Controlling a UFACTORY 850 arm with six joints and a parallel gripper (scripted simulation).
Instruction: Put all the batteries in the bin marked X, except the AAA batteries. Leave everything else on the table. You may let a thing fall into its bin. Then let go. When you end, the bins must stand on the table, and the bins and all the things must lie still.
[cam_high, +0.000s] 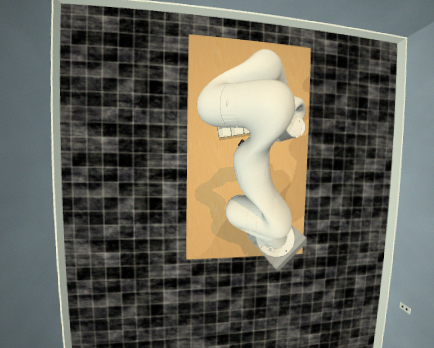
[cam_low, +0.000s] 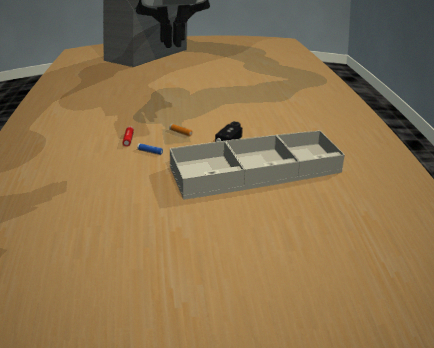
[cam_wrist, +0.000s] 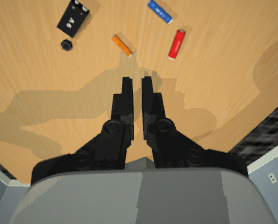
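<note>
Right now my hand is 40 mm short of the grey bin row, 140 mm to the right of it and 180 mm above it. From my hand the other things lie so: orange battery: 50 mm behind, 190 mm below; black 9 V battery: 30 mm behind, 80 mm to the left, 190 mm below; blue battery: 20 mm ahead, 30 mm to the right, 190 mm below.
</note>
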